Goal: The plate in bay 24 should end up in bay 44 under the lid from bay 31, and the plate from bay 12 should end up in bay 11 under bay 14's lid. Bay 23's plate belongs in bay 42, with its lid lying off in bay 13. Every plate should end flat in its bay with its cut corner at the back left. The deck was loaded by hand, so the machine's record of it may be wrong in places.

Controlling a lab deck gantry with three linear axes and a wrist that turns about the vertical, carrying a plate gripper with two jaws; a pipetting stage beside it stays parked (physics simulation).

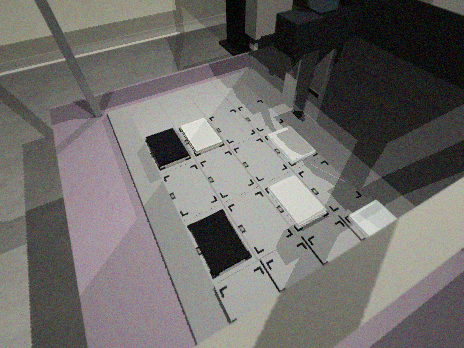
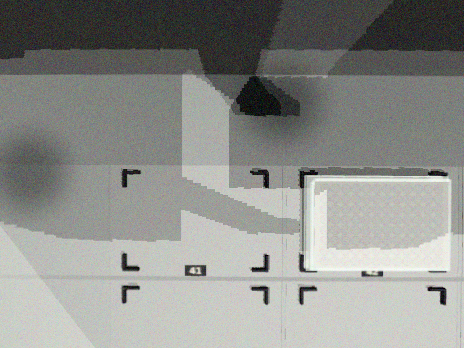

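Note:
My gripper is open and raised above the back part of the deck, with no plate between its jaws. A pale plate with a clear rim lies in bay 42; its cut corner is hard to make out. A black plate is in bay 11, with a cream-white one beside it in bay 21. Another black piece lies in bay 13. A white plate is in bay 33. A pale, clear-looking piece is in bay 44, partly cut off by the front wall. Which pieces carry lids is unclear.
Bay 41's label shows left of the pale plate. A beige front wall hides the deck's near right edge. A slanted grey post stands at the left. Shadows cross the deck, with a very dark patch behind bays 41 and 42.

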